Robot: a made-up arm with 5 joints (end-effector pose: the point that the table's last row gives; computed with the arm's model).
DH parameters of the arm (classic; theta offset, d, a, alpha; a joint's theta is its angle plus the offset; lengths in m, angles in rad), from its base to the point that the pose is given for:
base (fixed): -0.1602 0 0.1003 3.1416
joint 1: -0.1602 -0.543 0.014 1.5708
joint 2: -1.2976 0 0.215 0
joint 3: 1.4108 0 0.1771 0
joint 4: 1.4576 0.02 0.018 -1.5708
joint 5: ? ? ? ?
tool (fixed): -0.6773 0.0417 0 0
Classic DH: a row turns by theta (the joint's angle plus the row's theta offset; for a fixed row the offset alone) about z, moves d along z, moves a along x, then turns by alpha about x.
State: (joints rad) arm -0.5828 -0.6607 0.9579 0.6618 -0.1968
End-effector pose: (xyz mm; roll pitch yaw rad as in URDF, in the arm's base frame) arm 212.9 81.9 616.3 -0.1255 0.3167 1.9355
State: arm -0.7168 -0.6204 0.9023 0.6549 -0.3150
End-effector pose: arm 208.8 100.1 622.9 -0.1288 0.2443 1.9725
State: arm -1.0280 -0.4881 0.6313 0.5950 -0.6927
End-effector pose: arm 199.0 158.7 663.1 -0.1921 -0.0687 1.9946
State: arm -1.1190 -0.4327 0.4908 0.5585 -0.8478
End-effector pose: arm 194.2 181.9 685.7 -0.2156 -0.2384 1.9917
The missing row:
joint 5: -0.7889 -0.1095 -0.0176 0.6375
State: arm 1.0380 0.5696 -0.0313 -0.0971 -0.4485
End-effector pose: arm 306.4 -345.1 556.4 -0.5502 -0.0404 0.0862
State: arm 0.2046 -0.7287 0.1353 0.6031 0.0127
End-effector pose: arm 253.6 -22.2 829.1 -1.1217 0.2084 0.9773
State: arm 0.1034 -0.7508 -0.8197 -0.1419 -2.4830
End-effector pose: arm 61.8 -14.5 990.6 -2.5231 -0.2728 -2.5716
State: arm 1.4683 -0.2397 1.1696 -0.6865 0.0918
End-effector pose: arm 145.7 -199.1 597.6 -0.9222 0.3640 -0.2197
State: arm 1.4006 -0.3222 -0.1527 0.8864 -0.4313
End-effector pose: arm 152.0 -253.8 800.4 -0.5838 -0.0390 -0.2680
